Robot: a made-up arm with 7 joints.
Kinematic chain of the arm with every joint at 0, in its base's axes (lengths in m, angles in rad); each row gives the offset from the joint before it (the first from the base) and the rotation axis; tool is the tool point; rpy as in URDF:
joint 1: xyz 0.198 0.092 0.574 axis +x
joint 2: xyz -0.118 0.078 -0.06 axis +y
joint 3: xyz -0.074 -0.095 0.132 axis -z
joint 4: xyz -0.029 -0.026 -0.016 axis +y
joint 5: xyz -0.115 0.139 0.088 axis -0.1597 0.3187 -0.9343
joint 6: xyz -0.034 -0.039 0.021 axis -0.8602 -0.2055 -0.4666
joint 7: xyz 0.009 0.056 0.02 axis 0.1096 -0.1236 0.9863
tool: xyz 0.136 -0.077 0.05 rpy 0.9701 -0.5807 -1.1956
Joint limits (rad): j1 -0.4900..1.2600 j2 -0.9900..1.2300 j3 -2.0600..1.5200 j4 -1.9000..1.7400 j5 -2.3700..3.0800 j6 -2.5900..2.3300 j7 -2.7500..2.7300
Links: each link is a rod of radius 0.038 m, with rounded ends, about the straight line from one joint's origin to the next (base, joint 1, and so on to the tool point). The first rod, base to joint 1, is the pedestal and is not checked.
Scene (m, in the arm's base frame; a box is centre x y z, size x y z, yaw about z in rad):
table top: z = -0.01
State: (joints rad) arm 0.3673 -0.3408 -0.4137 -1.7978 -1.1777 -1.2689 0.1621
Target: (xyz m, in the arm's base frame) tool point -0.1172 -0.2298 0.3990
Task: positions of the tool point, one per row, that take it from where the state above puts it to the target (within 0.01 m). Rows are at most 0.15 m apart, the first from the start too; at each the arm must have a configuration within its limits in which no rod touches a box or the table.
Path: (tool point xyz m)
1: -0.2446 0.1358 0.3535
2: -0.2236 0.0122 0.3106
3: -0.1795 -0.1196 0.3254
4: -0.1172 -0.2298 0.3990

